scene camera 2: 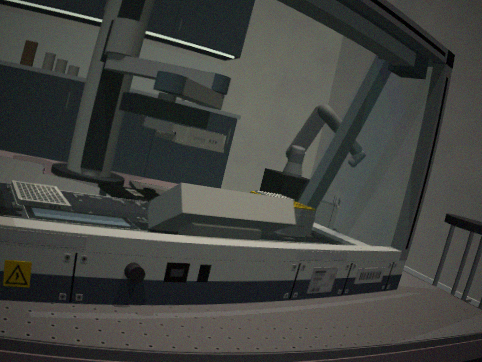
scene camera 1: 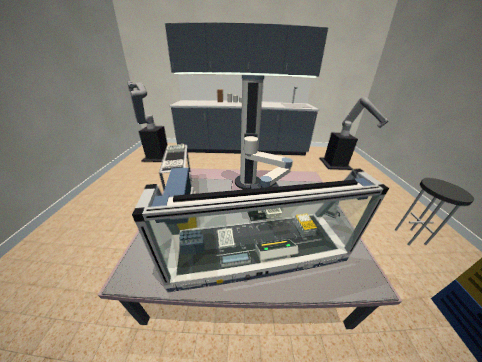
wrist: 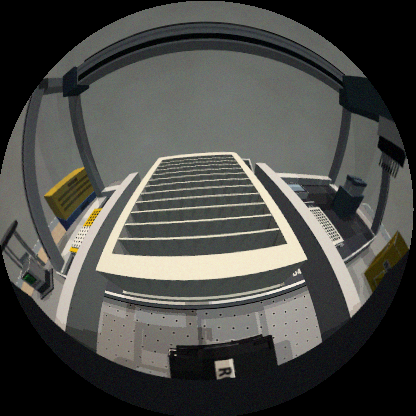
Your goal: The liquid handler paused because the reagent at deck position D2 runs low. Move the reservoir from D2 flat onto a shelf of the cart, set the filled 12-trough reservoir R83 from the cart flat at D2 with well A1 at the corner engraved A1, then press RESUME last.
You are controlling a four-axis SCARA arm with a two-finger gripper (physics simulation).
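Pixels of known places: gripper, fingertip midpoint: (scene camera 2: 196, 133) (scene camera 1: 272, 210) (wrist: 196, 175); arm's base, origin of the base link: (scene camera 1: 247, 182).
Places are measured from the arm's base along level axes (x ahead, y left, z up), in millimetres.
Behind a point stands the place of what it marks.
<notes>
My gripper (scene camera 2: 186, 131) {x 637, y 122, z 225 mm} (wrist: 196, 175) {x 637, y 122, z 225 mm} is shut on a pale multi-trough reservoir (scene camera 1: 273, 213) {x 675, y 121, z 233 mm} (scene camera 2: 200, 140) {x 676, y 119, z 215 mm} (wrist: 200, 267) {x 555, y 104, z 233 mm}, held level and raised, its long sides between the fingers. In the wrist view, perforated table shows below its near end. The dark deck (scene camera 1: 272, 231) lies inside the glass-fronted enclosure; I cannot read the D2 mark now. The cart (scene camera 1: 175, 156) {x 236, y -553, z 363 mm} stands at the left in scene camera 1, with pale labware on top; I cannot tell which is R83. The display (scene camera 1: 276, 249) shows green lights and a yellow bar. The RESUME button cannot be made out.
A yellow tip box (scene camera 1: 306, 224) (scene camera 2: 282, 196) (wrist: 86, 230) and a white plate (scene camera 1: 226, 238) (scene camera 2: 40, 193) (wrist: 325, 225) stand on the deck. A black box (wrist: 195, 362) {x 473, y 112, z 63 mm} marked R is at the wrist view's bottom. Enclosure posts (wrist: 86, 145) {x 802, y 498, z 271 mm} and a pipetting head (wrist: 389, 145) flank the sides.
</notes>
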